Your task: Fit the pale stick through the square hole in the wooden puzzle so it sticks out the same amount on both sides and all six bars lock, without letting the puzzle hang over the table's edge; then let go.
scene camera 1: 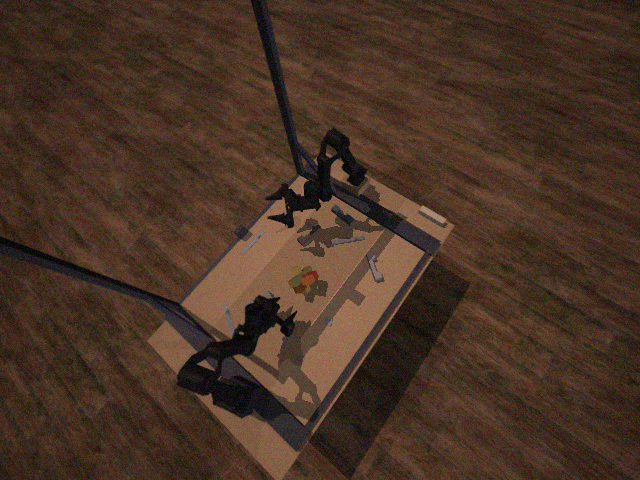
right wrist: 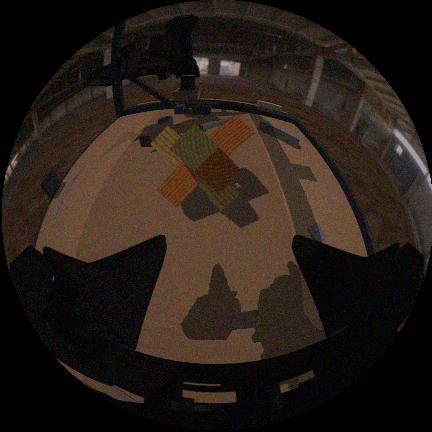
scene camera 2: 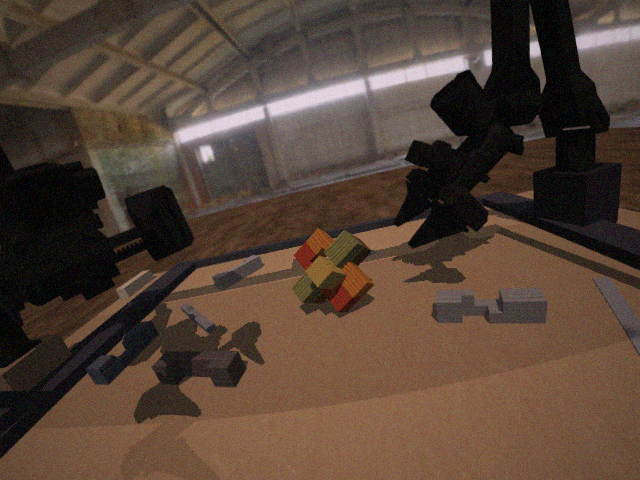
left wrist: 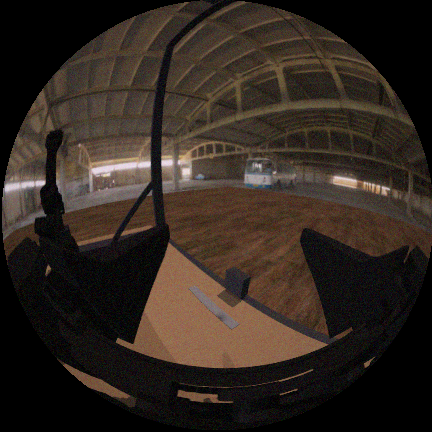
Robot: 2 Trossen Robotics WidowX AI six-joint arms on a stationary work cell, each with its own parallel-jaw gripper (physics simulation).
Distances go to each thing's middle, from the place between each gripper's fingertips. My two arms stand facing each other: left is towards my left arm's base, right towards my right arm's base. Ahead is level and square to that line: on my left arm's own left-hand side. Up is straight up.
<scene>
Right now my left hand is 24 cm short of the tan block [scene camera 2: 32,367], 37 cm to the right of it and 18 cm above it.
I see my right gripper 66 cm to the right of the tan block and 5 cm above it.
</scene>
